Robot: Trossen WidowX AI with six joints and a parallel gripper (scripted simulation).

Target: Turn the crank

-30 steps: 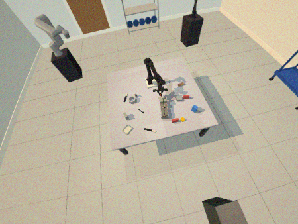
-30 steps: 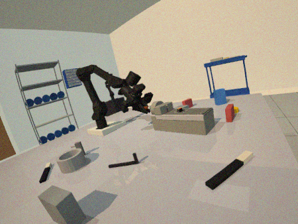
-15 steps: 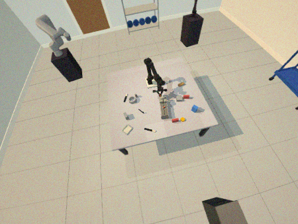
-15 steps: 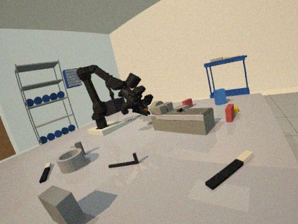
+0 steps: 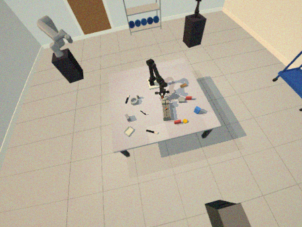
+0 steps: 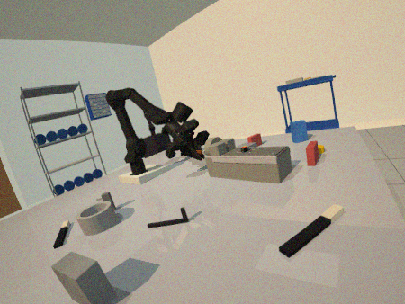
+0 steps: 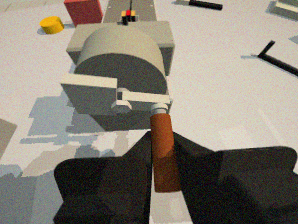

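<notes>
Right now the red pointer is 17 cm ahead of my gripper tip, 2 cm to the right of it and 2 cm above it. From my gripper tip the other things lie so: yellow disc: 38 cm ahead, 14 cm to the left, 5 cm below; then black l-shaped piece: 29 cm to the right, 8 cm ahead, 5 cm below; then brown crank handle: 2 cm behind, 2 cm above, 1 cm to the left.
</notes>
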